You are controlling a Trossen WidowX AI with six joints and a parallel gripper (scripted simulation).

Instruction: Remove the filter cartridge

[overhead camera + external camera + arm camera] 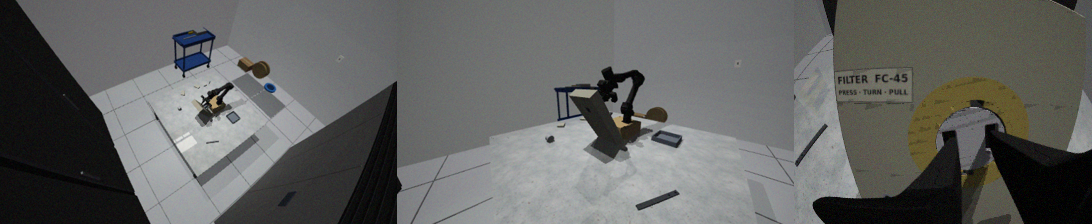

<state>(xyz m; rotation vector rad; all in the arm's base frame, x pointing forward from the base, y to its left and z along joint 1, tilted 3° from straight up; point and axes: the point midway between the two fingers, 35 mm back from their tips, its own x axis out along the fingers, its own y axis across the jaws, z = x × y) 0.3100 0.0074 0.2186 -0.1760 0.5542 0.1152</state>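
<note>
The round filter cartridge lies 1 cm below my gripper tip and 1 cm ahead of it. The rest, counted from my gripper tip: service panel 8 cm below, 3 cm behind; tray 42 cm behind, 26 cm to the left, 26 cm below.
</note>
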